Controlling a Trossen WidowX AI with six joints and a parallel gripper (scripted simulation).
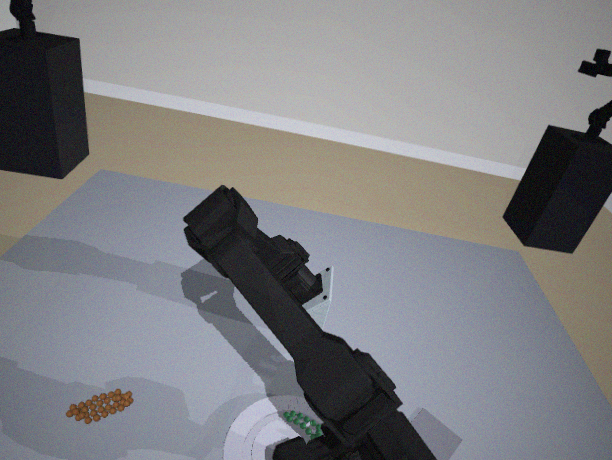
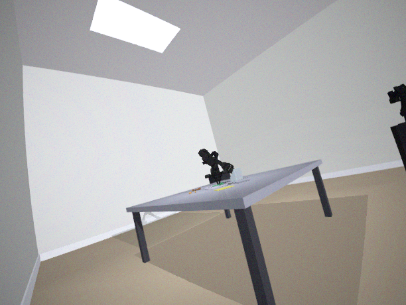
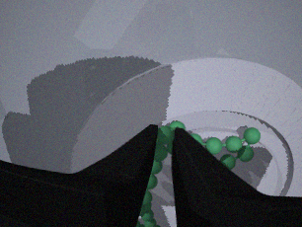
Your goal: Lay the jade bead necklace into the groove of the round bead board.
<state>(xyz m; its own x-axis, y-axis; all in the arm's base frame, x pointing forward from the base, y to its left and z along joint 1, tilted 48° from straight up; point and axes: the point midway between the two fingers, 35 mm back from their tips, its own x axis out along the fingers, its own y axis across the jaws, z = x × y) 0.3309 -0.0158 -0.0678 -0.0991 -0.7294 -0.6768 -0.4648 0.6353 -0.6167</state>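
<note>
My gripper tip is 6 cm to the left of the round bead board, 3 cm past it and 1 cm above it. Also, from my gripper tip: yellow strip: 16 cm to the left, 16 cm ahead, 2 cm below; then flat grey square: 18 cm to the left, 8 cm behind, 2 cm below.
</note>
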